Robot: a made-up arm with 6 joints.
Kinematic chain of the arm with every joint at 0, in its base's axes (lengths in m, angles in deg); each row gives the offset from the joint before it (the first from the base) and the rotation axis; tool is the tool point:
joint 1: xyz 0 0 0.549 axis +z
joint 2: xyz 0 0 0 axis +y
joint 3: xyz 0 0 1.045 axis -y
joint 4: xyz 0 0 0 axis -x
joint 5: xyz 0.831 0 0 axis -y
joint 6: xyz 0 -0.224 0 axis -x
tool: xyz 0 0 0
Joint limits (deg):
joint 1: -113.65..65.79
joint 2: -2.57..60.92
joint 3: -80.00..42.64
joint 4: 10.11..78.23
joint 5: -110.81..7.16
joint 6: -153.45..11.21
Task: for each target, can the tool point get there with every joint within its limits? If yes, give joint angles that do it. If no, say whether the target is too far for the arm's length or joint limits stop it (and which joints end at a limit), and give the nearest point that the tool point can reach.
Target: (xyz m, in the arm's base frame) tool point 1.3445 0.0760 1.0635
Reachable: yes | joints 11.95 33.41 1.72 24.39 -11.58 -136.82
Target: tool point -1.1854 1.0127 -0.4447
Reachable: no: joint limits stop it (at a limit: joint 1, joint 2, joint 4) | nearest point 0.3097 0.5775 0.2376 | short by 1.700 m
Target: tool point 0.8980 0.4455 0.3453
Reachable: yes | joints 36.16 53.18 -36.43 40.57 -61.36 -5.61
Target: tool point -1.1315 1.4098 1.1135
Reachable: no: joint limits stop it (at a limit: joint 1, joint 4) | nearest point 0.3787 0.7308 1.1135 | short by 1.656 m
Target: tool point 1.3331 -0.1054 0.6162
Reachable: yes | joints 1.50 47.50 -13.16 51.23 -77.61 -70.13
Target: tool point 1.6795 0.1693 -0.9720
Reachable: no: too far | nearest point 1.2142 0.1224 0.2538 | short by 1.312 m
